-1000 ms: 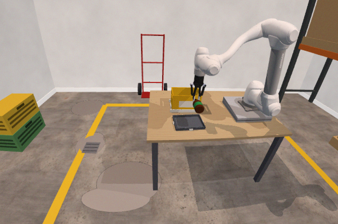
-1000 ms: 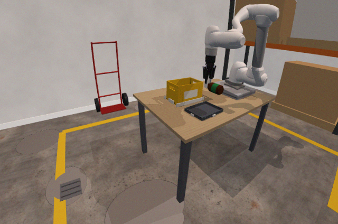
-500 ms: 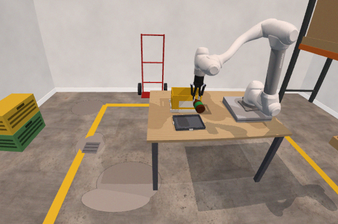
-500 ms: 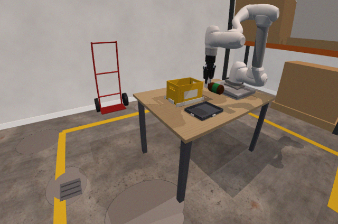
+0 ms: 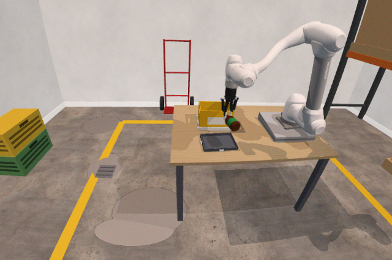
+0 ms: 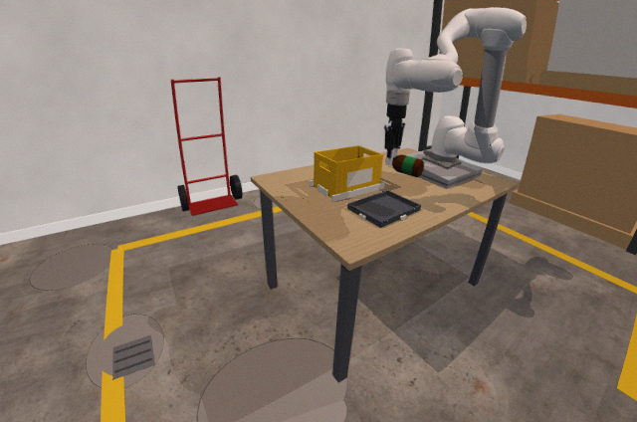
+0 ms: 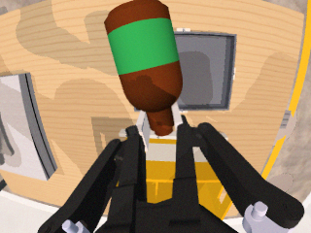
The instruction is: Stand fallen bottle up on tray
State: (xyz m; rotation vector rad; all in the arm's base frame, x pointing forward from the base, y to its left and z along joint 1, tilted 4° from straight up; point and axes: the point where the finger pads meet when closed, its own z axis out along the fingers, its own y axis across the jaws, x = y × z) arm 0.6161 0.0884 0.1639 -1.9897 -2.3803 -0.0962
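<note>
My gripper is now 10 mm past the bottle, 50 mm to the right of it and 20 mm above it. Round my hand: dark tray 60 mm ahead, 40 mm to the left, 200 mm below; then yellow crate 30 mm ahead, 230 mm to the right, 130 mm below.
</note>
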